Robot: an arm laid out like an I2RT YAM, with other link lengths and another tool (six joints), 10 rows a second.
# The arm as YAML. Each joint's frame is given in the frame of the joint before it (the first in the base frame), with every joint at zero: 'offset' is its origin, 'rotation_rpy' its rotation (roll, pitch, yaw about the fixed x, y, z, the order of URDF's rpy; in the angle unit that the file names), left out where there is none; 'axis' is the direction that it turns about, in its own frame. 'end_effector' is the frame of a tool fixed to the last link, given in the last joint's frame.
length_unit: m
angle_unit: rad
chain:
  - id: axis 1
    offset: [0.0, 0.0, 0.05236]
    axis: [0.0, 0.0, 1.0]
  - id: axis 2
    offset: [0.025, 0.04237, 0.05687]
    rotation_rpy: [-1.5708, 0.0, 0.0]
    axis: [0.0, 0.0, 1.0]
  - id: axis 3
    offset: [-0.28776, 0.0, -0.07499]
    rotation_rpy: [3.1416, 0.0, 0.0]
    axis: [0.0, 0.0, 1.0]
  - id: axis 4
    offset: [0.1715, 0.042, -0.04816]
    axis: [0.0, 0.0, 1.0]
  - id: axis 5
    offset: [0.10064, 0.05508, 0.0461]
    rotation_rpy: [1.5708, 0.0, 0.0]
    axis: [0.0, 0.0, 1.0]
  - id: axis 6
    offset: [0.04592, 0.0, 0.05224]
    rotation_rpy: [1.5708, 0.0, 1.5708]
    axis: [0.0, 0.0, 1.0]
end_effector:
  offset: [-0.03, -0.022, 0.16]
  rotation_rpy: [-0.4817, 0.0, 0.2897]
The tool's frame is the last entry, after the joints.
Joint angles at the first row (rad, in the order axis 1, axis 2, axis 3, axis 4, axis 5, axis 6):
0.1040, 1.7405, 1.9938, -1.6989, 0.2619, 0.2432
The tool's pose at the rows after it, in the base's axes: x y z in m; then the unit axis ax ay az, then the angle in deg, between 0 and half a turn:
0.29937 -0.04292 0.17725 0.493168 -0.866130 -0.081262 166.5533
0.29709 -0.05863 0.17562 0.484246 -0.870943 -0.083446 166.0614
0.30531 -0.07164 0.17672 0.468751 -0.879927 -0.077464 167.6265
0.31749 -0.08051 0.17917 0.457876 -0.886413 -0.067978 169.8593
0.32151 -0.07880 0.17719 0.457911 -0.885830 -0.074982 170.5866
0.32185 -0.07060 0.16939 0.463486 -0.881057 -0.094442 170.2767
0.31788 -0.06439 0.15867 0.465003 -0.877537 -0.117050 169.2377
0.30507 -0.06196 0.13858 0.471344 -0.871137 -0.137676 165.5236
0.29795 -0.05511 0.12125 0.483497 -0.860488 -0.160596 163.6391
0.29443 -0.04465 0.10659 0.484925 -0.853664 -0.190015 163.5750
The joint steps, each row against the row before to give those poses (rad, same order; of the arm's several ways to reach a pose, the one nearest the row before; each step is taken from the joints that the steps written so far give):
-0.0744, -0.0050, -0.0001, 0.0000, -0.0427, -0.0118
-0.0573, 0.0054, -0.0003, 0.0042, -0.0016, -0.0386
-0.0419, 0.0053, 0.0000, 0.0358, 0.0000, -0.0061
-0.0260, 0.0034, -0.0027, 0.0489, -0.0019, 0.0004
-0.0057, 0.0084, -0.0011, 0.0126, -0.0190, -0.0004
0.0050, 0.0168, -0.0099, 0.0011, -0.0317, -0.0003
-0.0004, 0.0160, -0.0241, 0.0000, -0.0286, 0.0003
0.0000, 0.0153, -0.0724, 0.0145, -0.0031, -0.0206
0.0000, 0.0137, -0.0703, 0.0355, -0.0259, -0.0286
0.0000, 0.0134, -0.0625, 0.0408, -0.0485, -0.0007

